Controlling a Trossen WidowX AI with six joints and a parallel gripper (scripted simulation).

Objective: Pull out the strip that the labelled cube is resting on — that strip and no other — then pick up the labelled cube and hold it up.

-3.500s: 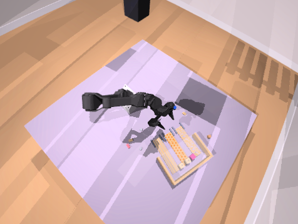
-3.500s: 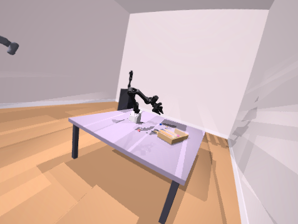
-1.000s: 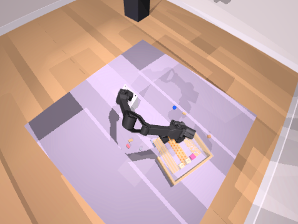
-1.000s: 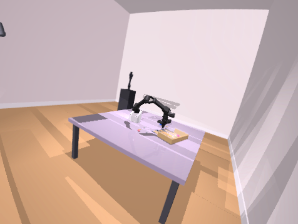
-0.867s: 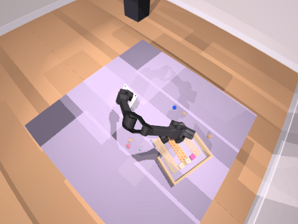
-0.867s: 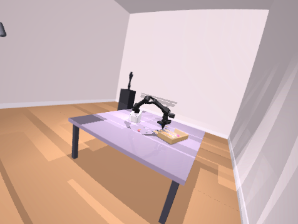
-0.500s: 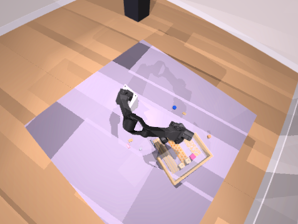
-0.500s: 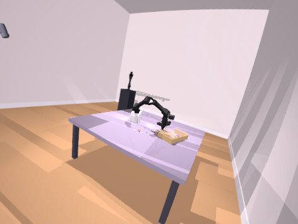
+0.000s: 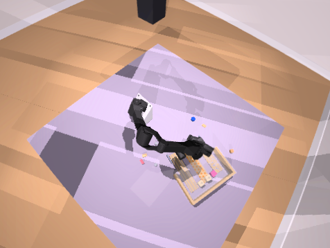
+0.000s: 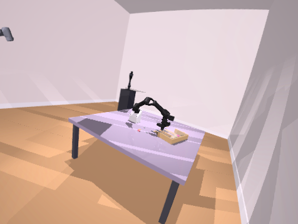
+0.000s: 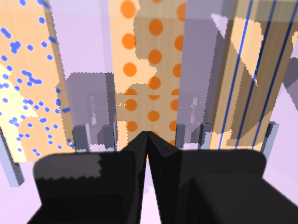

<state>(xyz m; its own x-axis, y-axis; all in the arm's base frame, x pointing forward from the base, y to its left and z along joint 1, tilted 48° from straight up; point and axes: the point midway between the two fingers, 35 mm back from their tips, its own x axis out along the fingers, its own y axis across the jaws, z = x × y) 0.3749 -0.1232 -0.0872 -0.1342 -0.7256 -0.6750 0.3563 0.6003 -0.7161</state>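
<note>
The orange dotted strip is 90 mm ahead of my gripper tip and 30 mm to the right of it.
</note>
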